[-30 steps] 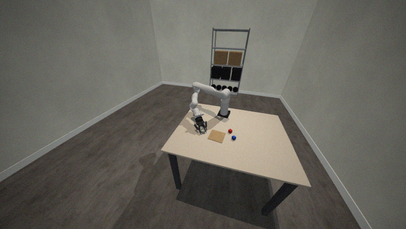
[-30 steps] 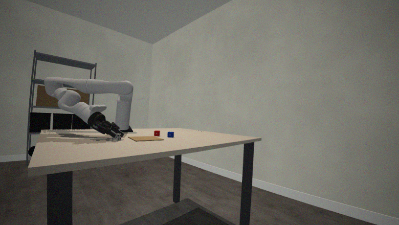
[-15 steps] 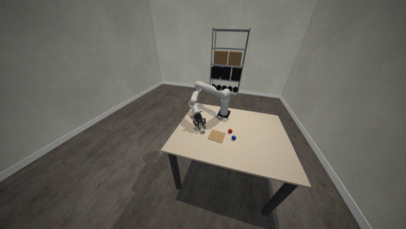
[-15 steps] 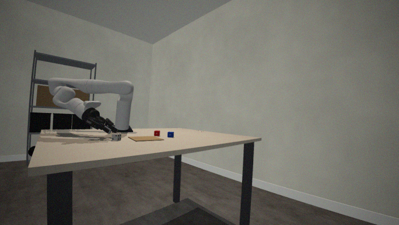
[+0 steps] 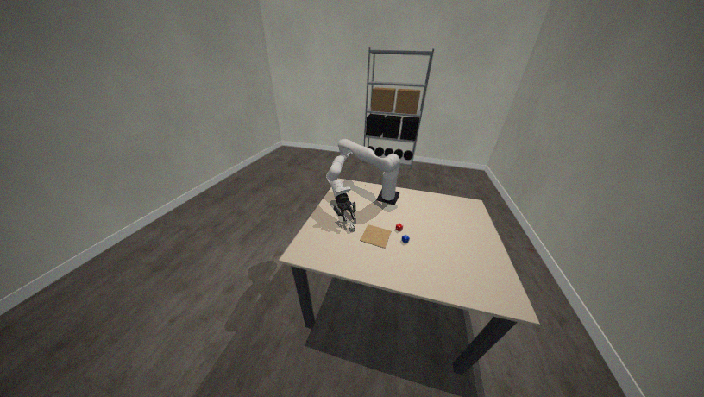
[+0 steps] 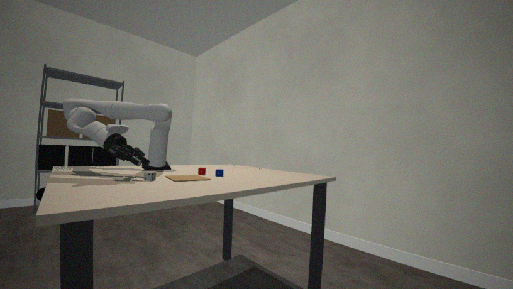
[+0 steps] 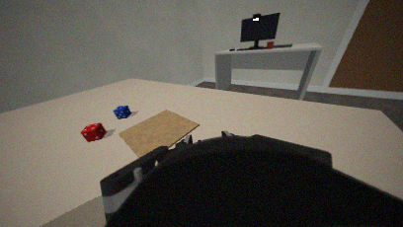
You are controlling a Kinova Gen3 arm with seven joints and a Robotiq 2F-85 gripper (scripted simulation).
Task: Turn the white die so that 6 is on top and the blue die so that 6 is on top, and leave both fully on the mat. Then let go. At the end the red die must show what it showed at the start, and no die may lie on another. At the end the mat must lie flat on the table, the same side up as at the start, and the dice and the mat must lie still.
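Right now the white die is 2 cm ahead of my hand, 3 cm to the left of it and 5 cm below it. The rest, counted from my hand: tan mat: 2 cm ahead, 17 cm to the left, 6 cm below; blue die: 1 cm ahead, 33 cm to the left, 5 cm below; red die: 8 cm behind, 28 cm to the left, 5 cm below.
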